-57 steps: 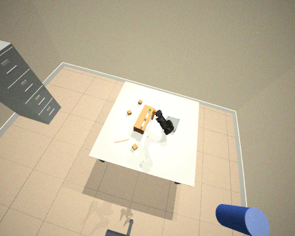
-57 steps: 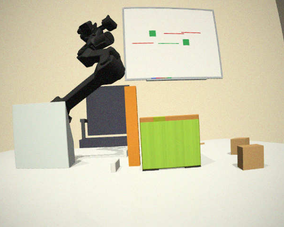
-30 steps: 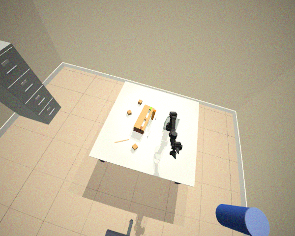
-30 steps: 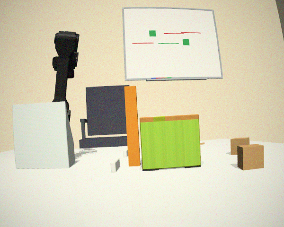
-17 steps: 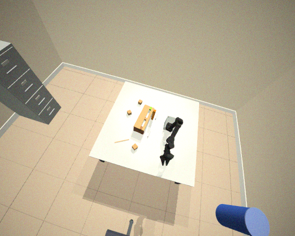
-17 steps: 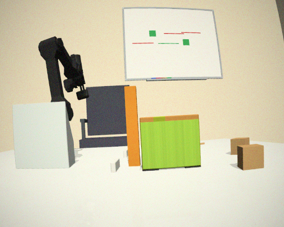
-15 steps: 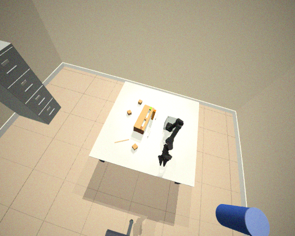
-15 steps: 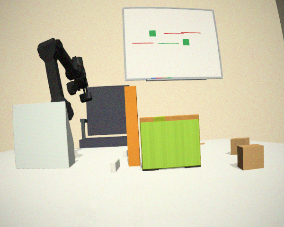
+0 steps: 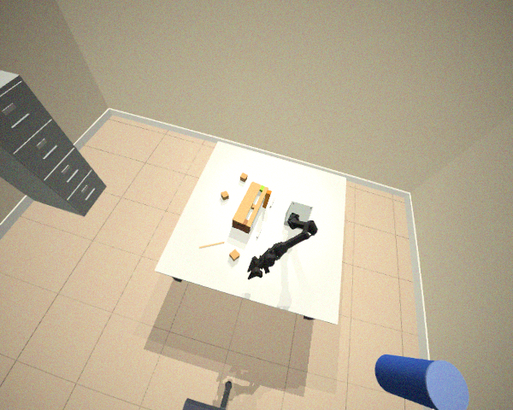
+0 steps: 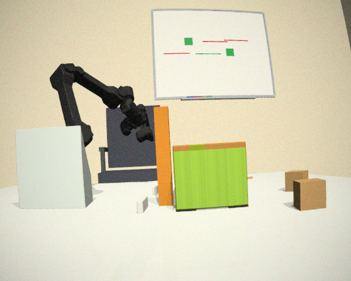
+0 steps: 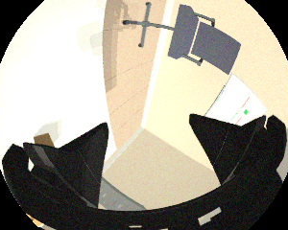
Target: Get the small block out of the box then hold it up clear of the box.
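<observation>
My gripper tip is 110 mm short of the box, 540 mm to the left of it and 140 mm above it. The rest, counted from my gripper tip: thin stick: 320 mm ahead, 170 mm to the right, 200 mm below; then small tan block: 120 mm ahead, 540 mm to the right, 120 mm below; then orange bar: 40 mm ahead, 630 mm to the right, 100 mm below.
</observation>
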